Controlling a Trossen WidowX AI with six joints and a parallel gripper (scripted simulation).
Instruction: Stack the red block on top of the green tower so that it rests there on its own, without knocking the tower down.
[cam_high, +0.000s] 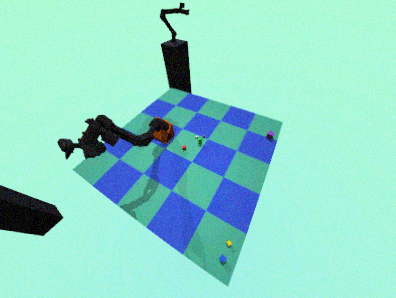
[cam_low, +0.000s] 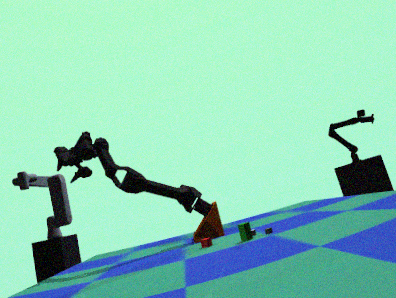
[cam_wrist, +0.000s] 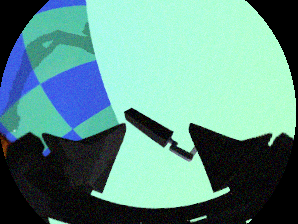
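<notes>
The red block lies 540 mm to the left of my gripper tip, 370 mm below it and 170 mm ahead of it. Round my gripper tip: purple block 1050 mm to the left, 690 mm ahead, 360 mm below; blue block 790 mm ahead, 370 mm below, 100 mm to the left; yellow block 780 mm ahead, 380 mm below, 180 mm to the left.
</notes>
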